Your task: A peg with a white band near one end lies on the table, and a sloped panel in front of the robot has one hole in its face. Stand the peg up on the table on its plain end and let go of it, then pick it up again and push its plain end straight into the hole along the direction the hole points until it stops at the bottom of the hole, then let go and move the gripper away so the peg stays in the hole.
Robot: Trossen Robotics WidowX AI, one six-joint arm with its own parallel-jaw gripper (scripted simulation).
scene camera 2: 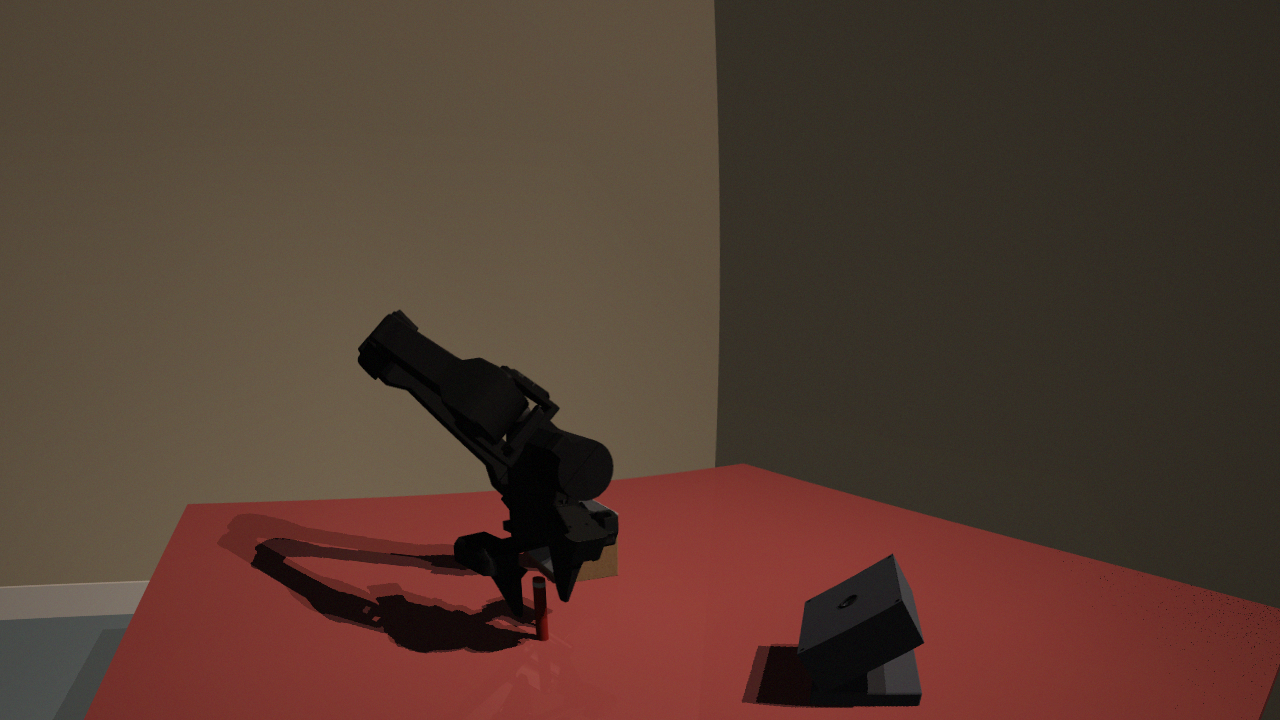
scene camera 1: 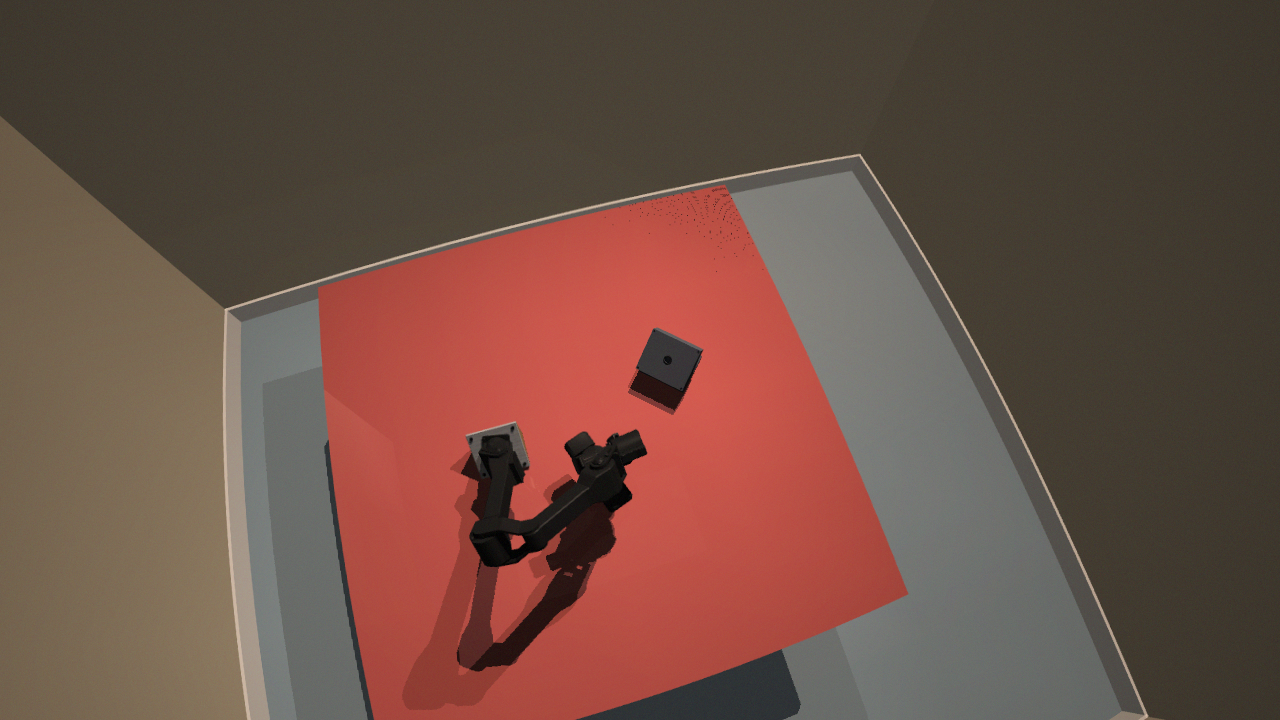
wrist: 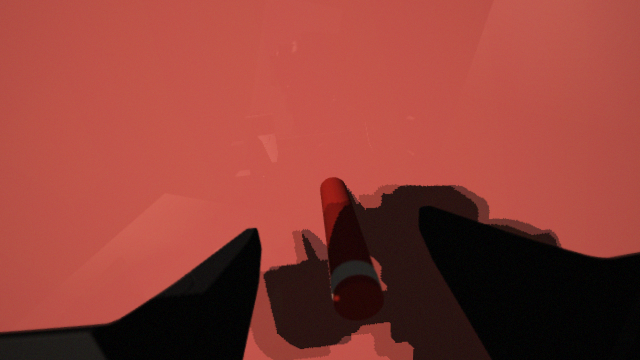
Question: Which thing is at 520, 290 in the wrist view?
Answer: My gripper.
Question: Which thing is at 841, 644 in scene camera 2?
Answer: A dark sloped panel.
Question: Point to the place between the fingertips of my gripper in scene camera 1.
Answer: At 599, 478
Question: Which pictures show my gripper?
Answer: Scene camera 2, scene camera 1 and the wrist view: all of them.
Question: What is my gripper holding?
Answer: Nothing.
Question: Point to a dark sloped panel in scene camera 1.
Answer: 685, 356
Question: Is my gripper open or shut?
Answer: Open.
